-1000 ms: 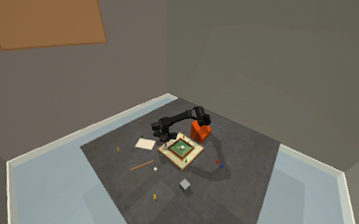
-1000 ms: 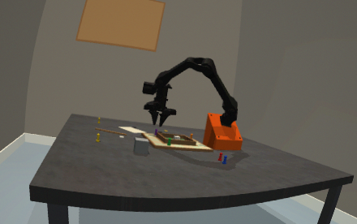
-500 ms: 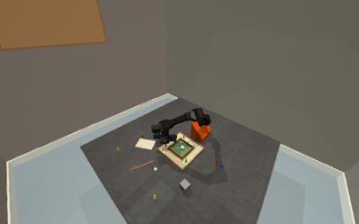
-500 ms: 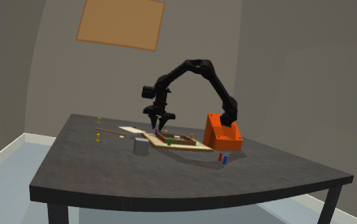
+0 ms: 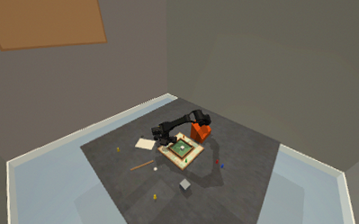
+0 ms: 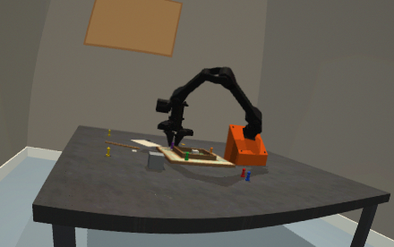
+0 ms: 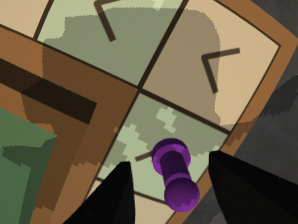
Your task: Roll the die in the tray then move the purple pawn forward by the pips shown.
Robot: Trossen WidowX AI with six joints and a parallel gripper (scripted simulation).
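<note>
Now: gripper tip 1 cm past the green pawn, 23 cm to the right of it and 1 cm below it. Also, from my gripper tip: white die 8 cm behind, 12 cm to the left, 1 cm above; cream card 11 cm ahead, 15 cm to the right, 2 cm below; purple pawn 1 cm above.
</note>
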